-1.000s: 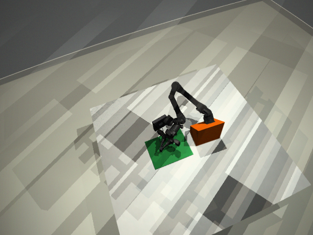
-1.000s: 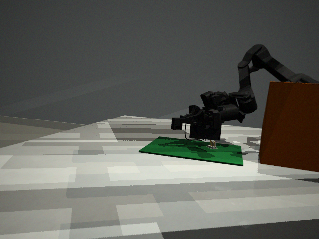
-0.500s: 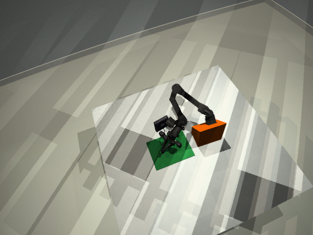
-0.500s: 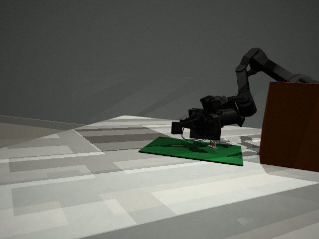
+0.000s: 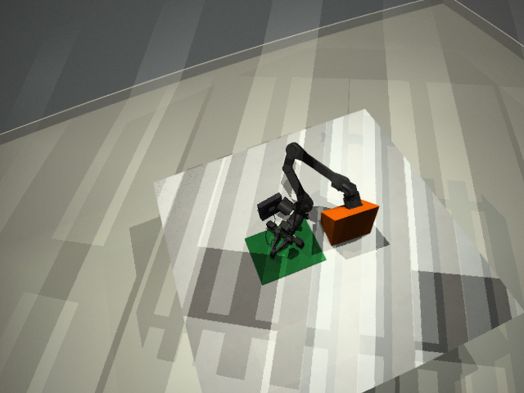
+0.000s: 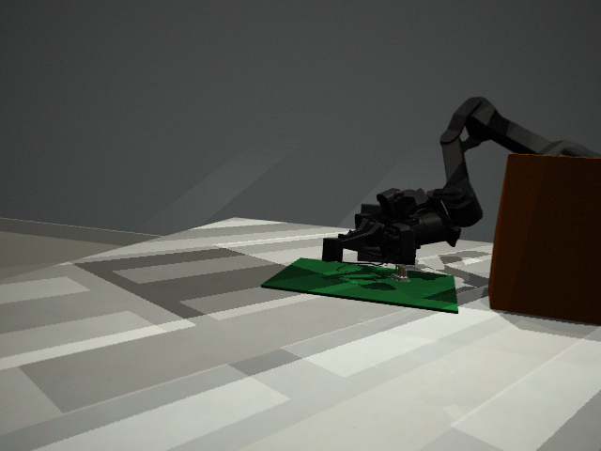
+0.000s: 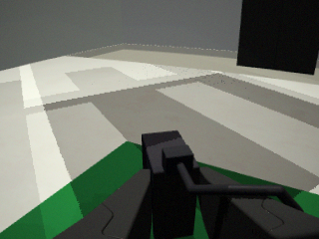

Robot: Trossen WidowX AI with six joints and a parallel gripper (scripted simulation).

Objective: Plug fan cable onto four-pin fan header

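Now: the green board 8 cm below my gripper tip, 5 cm behind it and 2 cm to the right of it. The rest, counted from my gripper tip: four-pin fan header (10 cm behind, 7 cm to the right, 7 cm below); black fan plug (1 cm to the left, 1 cm below, 1 cm ahead).
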